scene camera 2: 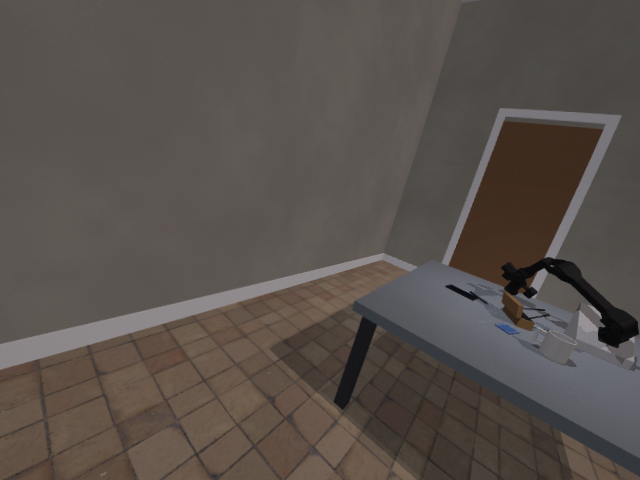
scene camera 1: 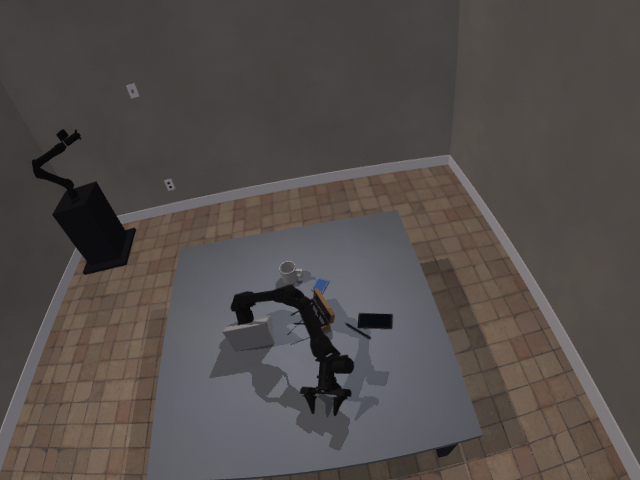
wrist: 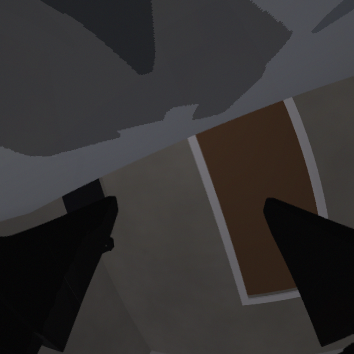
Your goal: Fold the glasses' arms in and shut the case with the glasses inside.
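Pixels of known places: gripper, fingertip midpoint: (scene camera 1: 323, 414) (wrist: 191, 204); arm's base at its link origin: (scene camera 2: 608, 337) (scene camera 1: 245, 322).
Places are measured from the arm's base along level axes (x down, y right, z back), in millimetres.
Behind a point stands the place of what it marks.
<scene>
The tan glasses case (scene camera 1: 324, 306) @(x -7, y 9, z -351 mm) (scene camera 2: 511, 308) @(x 29, y -40, z -348 mm) stands open on the table (scene camera 1: 206, 423) @(x 84, y 405, z 226 mm) (scene camera 2: 403, 304) @(x 84, y -420, z -748 mm), its lid raised. The dark glasses (scene camera 1: 297, 323) @(x 5, y 57, z -223 mm) (scene camera 2: 535, 310) @(x 14, y 56, z -243 mm) are at the case, with their thin arms unfolded and sticking out toward the robot's base. My arm partly covers the case and glasses in scene camera 1, so how the frame sits in the case is unclear. My gripper (scene camera 1: 324, 413) @(x 8, y 480, z -254 mm) (wrist: 191, 204) @(x 8, y 480, z -254 mm) is open and empty, above the table near its front edge and well away from the case. Neither case nor glasses shows in the wrist view.
A white mug (scene camera 1: 288, 273) @(x 3, y -230, z -222 mm) (scene camera 2: 558, 348) @(x 32, y -306, z -231 mm) and a blue card (scene camera 1: 321, 285) @(x 79, y -177, z -363 mm) (scene camera 2: 507, 328) @(x 79, y -182, z -358 mm) lie beyond the case. A black phone (scene camera 1: 375, 320) @(x 76, y 88, z -555 mm) (scene camera 2: 460, 291) @(x 77, y 81, z -559 mm) and a dark pen (scene camera 1: 357, 330) @(x 77, y 115, z -466 mm) (scene camera 2: 478, 297) @(x 78, y 109, z -469 mm) lie beside it. My arm stands on a pale block (scene camera 1: 250, 335) @(x -20, y 85, z -21 mm).
</scene>
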